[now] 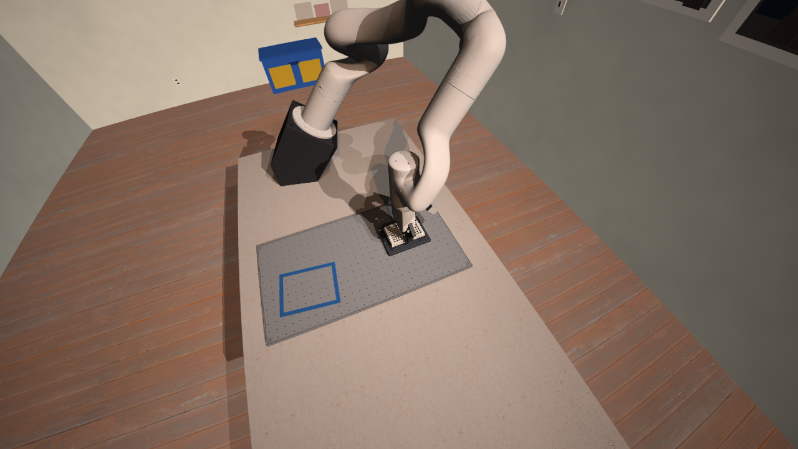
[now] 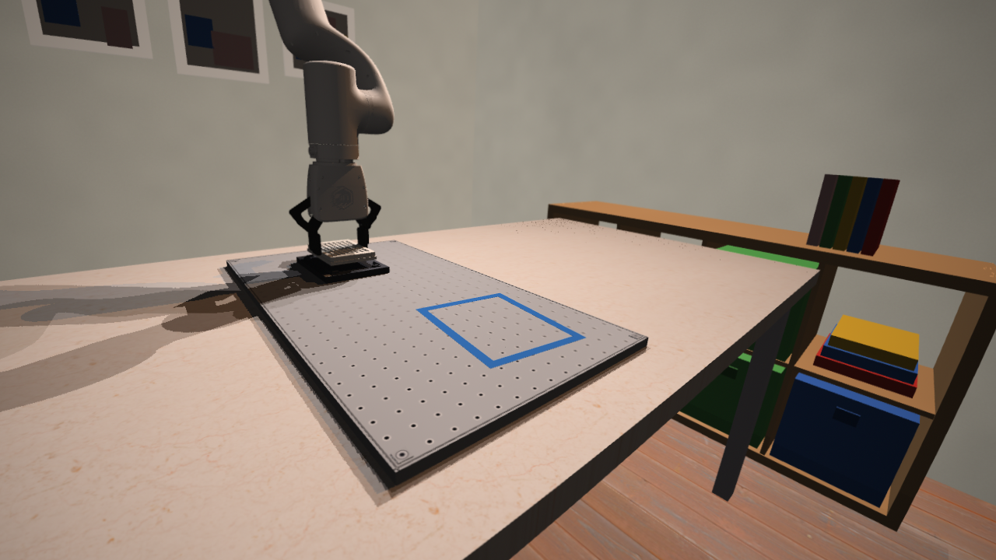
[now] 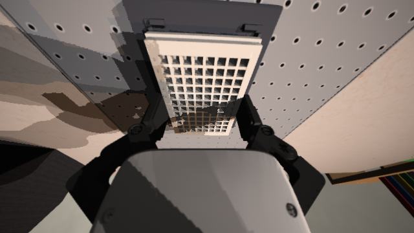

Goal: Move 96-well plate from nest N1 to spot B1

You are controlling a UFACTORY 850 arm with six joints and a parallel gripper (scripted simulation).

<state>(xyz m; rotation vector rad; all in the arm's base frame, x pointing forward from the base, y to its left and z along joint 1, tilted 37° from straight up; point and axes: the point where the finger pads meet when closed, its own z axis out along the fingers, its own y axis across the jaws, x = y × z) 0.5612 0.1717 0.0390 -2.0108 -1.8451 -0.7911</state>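
Right now my hand is 4 cm above the black plate nest N1. Round my hand: white 96-well plate (1 cm below).
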